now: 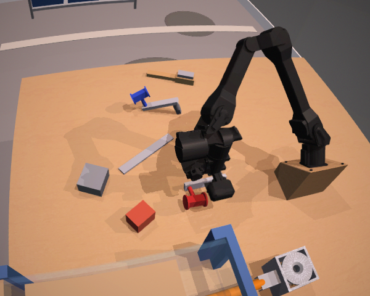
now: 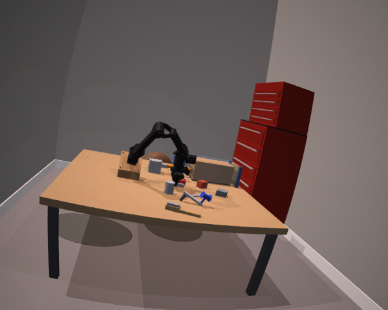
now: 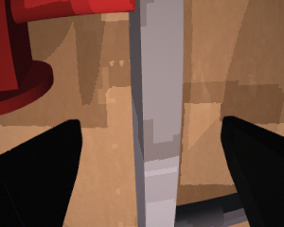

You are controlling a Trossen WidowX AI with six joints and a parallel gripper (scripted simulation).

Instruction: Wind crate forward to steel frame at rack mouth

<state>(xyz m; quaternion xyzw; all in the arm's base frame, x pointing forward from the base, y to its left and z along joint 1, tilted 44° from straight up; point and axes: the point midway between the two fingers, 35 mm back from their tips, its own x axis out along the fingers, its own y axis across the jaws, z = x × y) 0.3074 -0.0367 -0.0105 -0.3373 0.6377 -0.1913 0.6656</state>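
My gripper tip is now 4 cm short of the red knob, 5 cm to the right of it and 1 cm below it. From my gripper tip the other things lie so: flat grey bar 16 cm ahead, 12 cm to the right, 1 cm below; red-gripped winch handle 1 cm ahead, 1 cm to the left, 1 cm above; grey block 31 cm ahead, 2 cm to the right, 1 cm above.
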